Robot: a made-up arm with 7 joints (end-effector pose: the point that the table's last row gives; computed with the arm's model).
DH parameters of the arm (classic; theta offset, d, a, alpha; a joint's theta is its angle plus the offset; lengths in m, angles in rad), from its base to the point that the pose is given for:
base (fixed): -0.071 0 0 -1.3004
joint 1: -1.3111 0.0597 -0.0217 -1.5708
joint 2: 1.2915 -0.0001 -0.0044 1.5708
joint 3: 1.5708 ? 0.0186 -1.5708
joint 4: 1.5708 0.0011 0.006 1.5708
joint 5: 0 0.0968 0 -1.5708
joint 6: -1.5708 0 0.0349 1.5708
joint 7: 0 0 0 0
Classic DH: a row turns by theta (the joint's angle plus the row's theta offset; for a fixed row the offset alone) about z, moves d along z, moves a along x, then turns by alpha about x.
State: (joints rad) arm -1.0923 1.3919 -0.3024 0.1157 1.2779 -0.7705 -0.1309
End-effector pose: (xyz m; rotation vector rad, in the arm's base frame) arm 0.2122 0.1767 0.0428 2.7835 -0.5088 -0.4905
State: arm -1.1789 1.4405 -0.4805 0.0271 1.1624 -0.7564 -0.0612
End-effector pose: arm 0.2099 0.1622 0.0426 2.7205 -0.7448 -0.6086
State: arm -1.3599 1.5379 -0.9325 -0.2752 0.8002 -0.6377 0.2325
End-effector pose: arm 0.1913 0.1294 0.0253 2.1586 -1.3287 -0.8719
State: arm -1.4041 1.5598 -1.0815 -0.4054 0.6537 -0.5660 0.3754
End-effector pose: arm 0.1803 0.1196 0.0156 1.8360 -1.4488 -0.9022
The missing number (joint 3, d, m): -0.1675
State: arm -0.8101 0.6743 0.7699 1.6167 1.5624 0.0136 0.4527
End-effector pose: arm 0.1734 0.2319 -0.1902 1.4042 0.8457 0.3590
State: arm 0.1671 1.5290 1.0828 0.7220 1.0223 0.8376 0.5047
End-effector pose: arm 0.0418 0.3300 0.0727 2.0147 0.7056 2.2169
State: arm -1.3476 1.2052 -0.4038 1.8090 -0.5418 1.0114 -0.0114
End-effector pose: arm 0.1612 0.2925 -0.0409 -0.3071 1.3051 1.1442
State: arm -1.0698 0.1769 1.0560 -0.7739 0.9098 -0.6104 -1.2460
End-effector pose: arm 0.1302 0.1323 0.0116 1.6222 -0.4321 0.4179
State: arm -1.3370 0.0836 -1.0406 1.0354 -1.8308 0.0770 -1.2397
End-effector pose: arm 0.2684 -0.0505 -0.1134 -0.9928 0.1249 -1.6882
